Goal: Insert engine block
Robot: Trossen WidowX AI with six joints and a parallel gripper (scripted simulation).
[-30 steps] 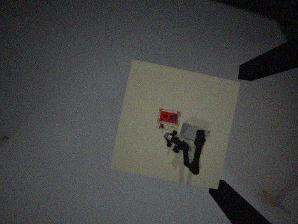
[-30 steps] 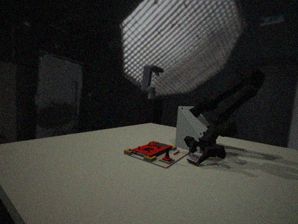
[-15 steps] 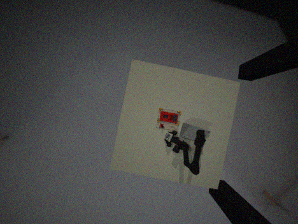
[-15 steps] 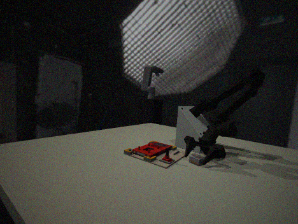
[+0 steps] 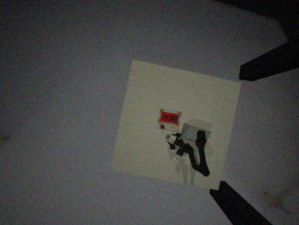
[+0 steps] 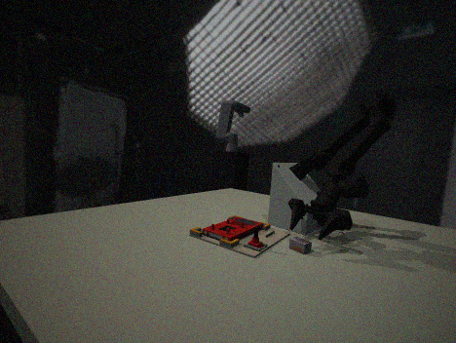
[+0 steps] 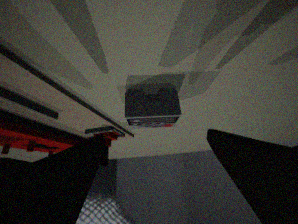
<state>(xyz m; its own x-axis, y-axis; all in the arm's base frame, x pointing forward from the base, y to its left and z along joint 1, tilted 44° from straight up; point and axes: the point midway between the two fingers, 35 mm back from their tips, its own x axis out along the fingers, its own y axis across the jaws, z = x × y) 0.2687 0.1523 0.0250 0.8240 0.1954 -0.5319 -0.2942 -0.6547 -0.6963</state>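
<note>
The engine block lies 3 cm below my gripper tip and 1 cm ahead of it.
</note>
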